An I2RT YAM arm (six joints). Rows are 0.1 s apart.
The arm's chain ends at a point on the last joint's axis. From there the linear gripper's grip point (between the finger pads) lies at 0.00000 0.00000 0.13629 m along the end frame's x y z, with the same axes.
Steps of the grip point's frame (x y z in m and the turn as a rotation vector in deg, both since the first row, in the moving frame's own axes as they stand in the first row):
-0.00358 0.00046 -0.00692 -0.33 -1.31 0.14
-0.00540 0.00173 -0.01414 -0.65 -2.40 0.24
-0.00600 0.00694 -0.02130 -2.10 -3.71 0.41
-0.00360 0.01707 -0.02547 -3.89 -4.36 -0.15
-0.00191 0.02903 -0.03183 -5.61 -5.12 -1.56
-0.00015 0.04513 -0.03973 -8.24 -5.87 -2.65
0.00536 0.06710 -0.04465 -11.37 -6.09 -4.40
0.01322 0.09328 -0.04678 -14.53 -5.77 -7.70
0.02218 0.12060 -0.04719 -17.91 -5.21 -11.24
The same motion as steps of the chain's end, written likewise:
-0.00046 -0.00032 -0.00688 -0.33 -1.31 0.14
0.00031 0.00020 -0.01401 -0.65 -2.40 0.24
0.00283 0.00198 -0.02092 -2.10 -3.71 0.41
0.00674 0.00782 -0.02476 -3.89 -4.36 -0.15
0.01005 0.01556 -0.03063 -5.61 -5.12 -1.56
0.01328 0.02532 -0.03761 -8.24 -5.87 -2.65
0.01868 0.03975 -0.04121 -11.37 -6.09 -4.40
0.02443 0.05833 -0.04175 -14.53 -5.77 -7.70
0.03015 0.07781 -0.04005 -17.91 -5.21 -11.24

